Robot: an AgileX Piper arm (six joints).
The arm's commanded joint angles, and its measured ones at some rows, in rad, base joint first. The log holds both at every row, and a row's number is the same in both.
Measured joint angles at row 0: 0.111, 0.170, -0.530, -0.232, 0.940, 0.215
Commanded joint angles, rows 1 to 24: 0.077, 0.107, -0.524, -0.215, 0.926, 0.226; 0.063, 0.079, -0.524, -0.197, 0.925, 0.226; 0.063, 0.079, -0.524, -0.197, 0.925, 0.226; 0.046, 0.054, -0.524, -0.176, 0.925, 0.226; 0.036, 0.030, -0.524, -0.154, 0.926, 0.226; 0.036, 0.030, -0.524, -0.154, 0.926, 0.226; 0.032, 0.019, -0.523, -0.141, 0.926, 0.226; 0.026, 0.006, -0.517, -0.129, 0.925, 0.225; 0.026, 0.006, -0.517, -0.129, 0.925, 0.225; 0.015, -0.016, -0.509, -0.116, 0.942, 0.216; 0.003, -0.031, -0.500, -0.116, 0.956, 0.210; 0.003, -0.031, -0.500, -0.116, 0.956, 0.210; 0.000, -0.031, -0.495, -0.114, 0.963, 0.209; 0.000, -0.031, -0.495, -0.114, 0.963, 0.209; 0.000, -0.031, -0.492, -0.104, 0.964, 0.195; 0.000, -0.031, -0.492, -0.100, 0.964, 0.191; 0.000, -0.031, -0.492, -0.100, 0.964, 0.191; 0.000, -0.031, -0.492, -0.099, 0.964, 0.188; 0.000, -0.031, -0.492, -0.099, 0.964, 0.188; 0.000, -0.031, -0.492, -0.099, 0.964, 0.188; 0.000, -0.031, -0.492, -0.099, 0.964, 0.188; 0.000, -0.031, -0.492, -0.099, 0.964, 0.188; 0.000, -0.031, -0.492, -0.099, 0.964, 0.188; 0.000, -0.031, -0.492, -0.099, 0.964, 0.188
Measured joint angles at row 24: 0.006, -0.005, -0.495, -0.104, 0.969, 0.203
